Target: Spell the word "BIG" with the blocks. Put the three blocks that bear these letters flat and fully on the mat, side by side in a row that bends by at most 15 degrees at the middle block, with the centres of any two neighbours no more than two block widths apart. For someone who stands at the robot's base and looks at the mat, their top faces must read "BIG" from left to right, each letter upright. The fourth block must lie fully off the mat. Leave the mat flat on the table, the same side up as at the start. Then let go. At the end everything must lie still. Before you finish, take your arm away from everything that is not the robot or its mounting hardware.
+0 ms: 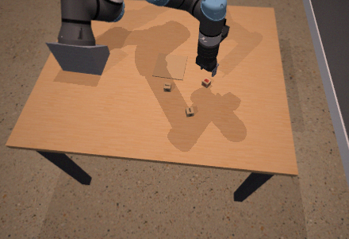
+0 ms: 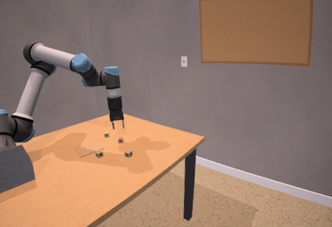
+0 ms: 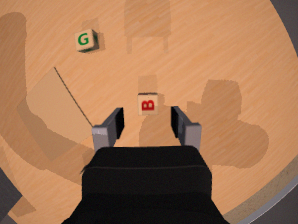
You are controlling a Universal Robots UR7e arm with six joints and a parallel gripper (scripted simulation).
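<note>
Right now the B block is 90 mm below my hand. Also, from my hand: tan mat 170 mm behind, 80 mm to the left, 110 mm below.
</note>
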